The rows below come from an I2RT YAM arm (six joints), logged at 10 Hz.
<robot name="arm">
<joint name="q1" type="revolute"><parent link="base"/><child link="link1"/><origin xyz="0 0 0.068"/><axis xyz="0 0 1"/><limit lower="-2.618" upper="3.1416"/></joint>
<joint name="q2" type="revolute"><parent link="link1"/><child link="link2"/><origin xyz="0.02 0.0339 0.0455"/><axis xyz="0 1 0"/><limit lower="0" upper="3.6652"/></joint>
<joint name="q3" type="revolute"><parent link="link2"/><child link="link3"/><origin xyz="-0.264 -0.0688 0"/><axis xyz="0 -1 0"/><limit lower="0" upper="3.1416"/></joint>
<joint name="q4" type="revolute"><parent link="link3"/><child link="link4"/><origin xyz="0.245 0.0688 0.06"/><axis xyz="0 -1 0"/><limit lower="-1.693" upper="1.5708"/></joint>
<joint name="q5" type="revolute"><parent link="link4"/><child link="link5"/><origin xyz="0.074 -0.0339 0.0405"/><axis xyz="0 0 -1"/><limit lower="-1.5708" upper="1.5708"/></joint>
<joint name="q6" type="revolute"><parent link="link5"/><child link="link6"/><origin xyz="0.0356 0 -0.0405"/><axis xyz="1 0 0"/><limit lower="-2.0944" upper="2.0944"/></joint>
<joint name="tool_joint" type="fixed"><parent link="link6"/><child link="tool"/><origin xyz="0 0 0" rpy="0 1.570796 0"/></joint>
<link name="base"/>
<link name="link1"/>
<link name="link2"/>
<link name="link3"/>
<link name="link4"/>
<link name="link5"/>
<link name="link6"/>
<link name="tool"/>
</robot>
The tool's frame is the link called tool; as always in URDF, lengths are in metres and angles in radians.
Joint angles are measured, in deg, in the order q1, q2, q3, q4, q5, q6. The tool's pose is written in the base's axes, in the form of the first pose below.
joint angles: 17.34 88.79 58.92 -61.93 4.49 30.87
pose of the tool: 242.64 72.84 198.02; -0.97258 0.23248 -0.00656; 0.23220 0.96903 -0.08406; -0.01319 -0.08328 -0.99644
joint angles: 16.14 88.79 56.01 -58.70 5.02 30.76
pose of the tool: 241.08 66.52 185.81; -0.96791 0.25129 -0.00039; 0.25028 0.96387 -0.09121; -0.02254 -0.08838 -0.99583
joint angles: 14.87 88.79 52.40 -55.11 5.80 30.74
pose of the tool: 237.12 59.24 171.01; -0.96224 0.27222 0.00076; 0.27066 0.95700 -0.10436; -0.02914 -0.10021 -0.99454
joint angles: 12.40 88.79 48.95 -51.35 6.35 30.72
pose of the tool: 233.99 47.41 157.20; -0.94961 0.31342 0.00359; 0.31105 0.94372 -0.11245; -0.03863 -0.10567 -0.99365
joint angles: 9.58 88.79 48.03 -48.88 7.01 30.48
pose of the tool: 237.24 35.63 153.60; -0.93317 0.35845 0.02646; 0.35307 0.92796 -0.11930; -0.06732 -0.10199 -0.99251
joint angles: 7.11 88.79 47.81 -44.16 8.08 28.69
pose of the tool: 246.70 25.73 153.21; -0.92051 0.37753 0.10063; 0.36417 0.92234 -0.12909; -0.14155 -0.08218 -0.98651
